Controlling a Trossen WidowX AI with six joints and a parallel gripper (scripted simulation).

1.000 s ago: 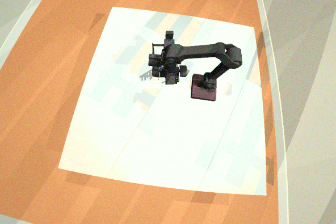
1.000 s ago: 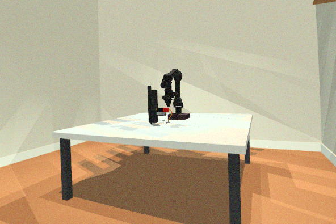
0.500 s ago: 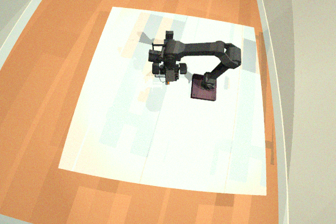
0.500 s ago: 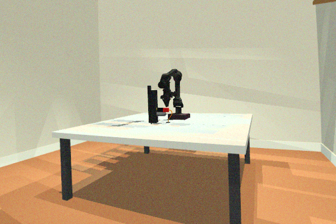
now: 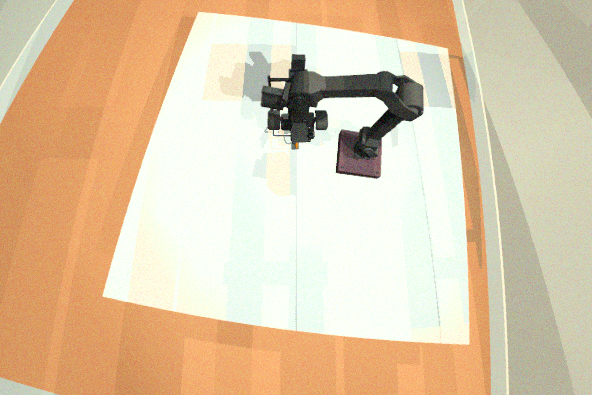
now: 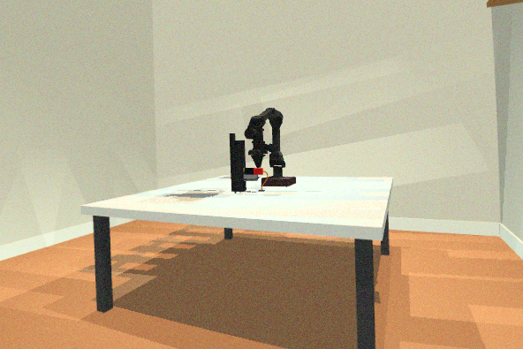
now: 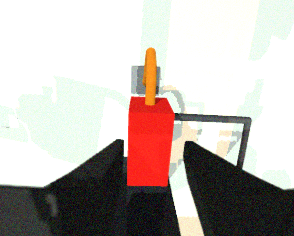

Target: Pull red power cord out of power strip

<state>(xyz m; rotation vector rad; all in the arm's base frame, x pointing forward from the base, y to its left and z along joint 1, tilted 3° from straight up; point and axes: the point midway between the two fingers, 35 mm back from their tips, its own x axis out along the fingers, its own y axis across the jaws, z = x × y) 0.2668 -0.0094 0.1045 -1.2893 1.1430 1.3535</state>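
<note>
My gripper tip is 10 mm to the right of the grey block and 120 mm above it. The rest, counted from my gripper tip: red plug: 20 mm to the right, 10 mm below; then black power strip: 20 mm ahead, 120 mm to the right, 10 mm above.
</note>
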